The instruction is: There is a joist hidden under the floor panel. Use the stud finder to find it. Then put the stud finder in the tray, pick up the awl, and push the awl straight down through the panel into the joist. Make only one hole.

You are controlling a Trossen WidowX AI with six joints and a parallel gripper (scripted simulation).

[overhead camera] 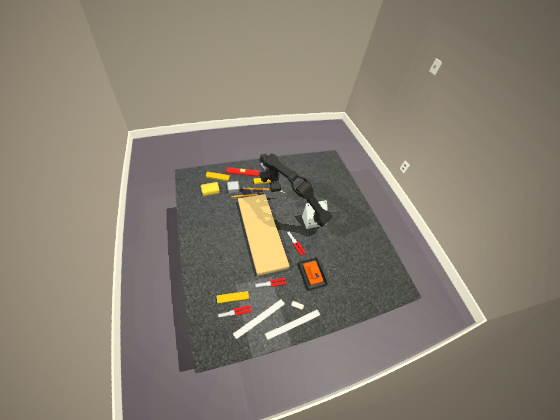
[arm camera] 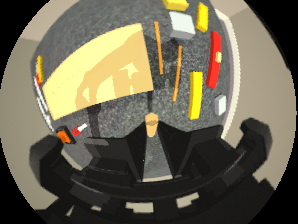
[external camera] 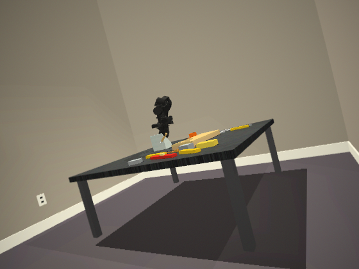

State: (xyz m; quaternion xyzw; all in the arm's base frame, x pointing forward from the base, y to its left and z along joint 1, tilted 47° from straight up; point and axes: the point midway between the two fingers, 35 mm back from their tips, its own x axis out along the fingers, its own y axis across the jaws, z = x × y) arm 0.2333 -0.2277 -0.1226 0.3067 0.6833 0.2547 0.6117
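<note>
Now: the awl 40 mm behind my gripper tip and 30 mm below it. Round my gripper tip: dark tray (80 mm behind, 570 mm to the left, 100 mm below); grey block (230 mm ahead, 140 mm to the right, 100 mm below); red level (140 mm ahead, 280 mm to the right, 100 mm below).
</note>
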